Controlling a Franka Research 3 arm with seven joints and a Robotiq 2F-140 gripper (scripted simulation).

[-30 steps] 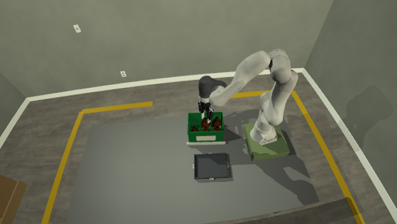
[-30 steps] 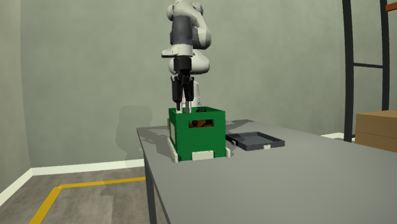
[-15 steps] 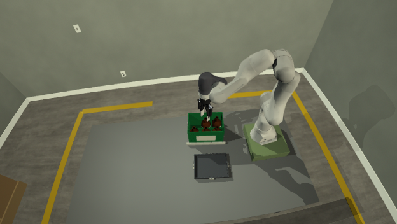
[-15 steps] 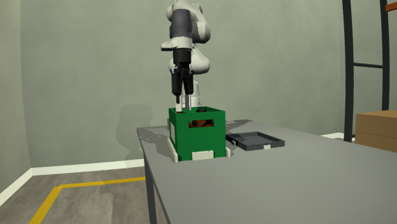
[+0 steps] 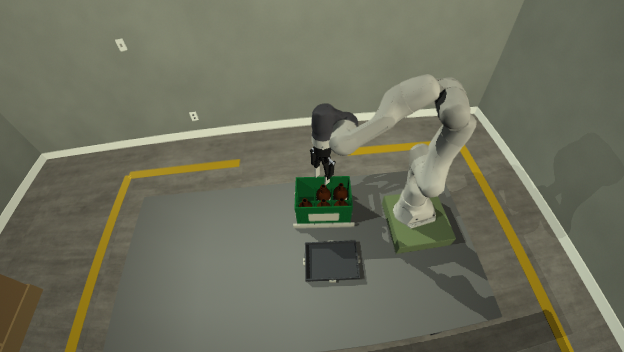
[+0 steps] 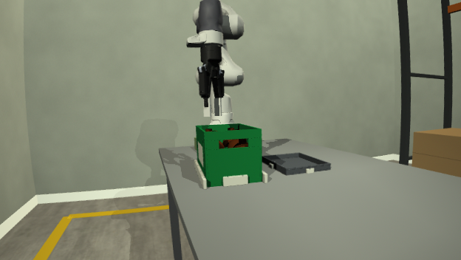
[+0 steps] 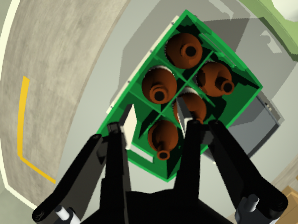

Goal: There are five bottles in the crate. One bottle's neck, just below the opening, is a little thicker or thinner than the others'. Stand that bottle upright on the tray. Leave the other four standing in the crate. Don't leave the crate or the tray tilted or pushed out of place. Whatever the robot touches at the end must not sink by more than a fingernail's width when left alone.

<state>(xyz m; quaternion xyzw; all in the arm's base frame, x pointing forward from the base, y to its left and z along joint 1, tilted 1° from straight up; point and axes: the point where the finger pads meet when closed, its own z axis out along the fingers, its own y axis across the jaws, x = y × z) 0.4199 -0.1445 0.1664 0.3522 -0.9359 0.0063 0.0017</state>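
My hand is 40 mm to the right of the green crate and 160 mm above it. Round my hand: dark grey tray (10 mm behind, 330 mm to the left, 230 mm below).
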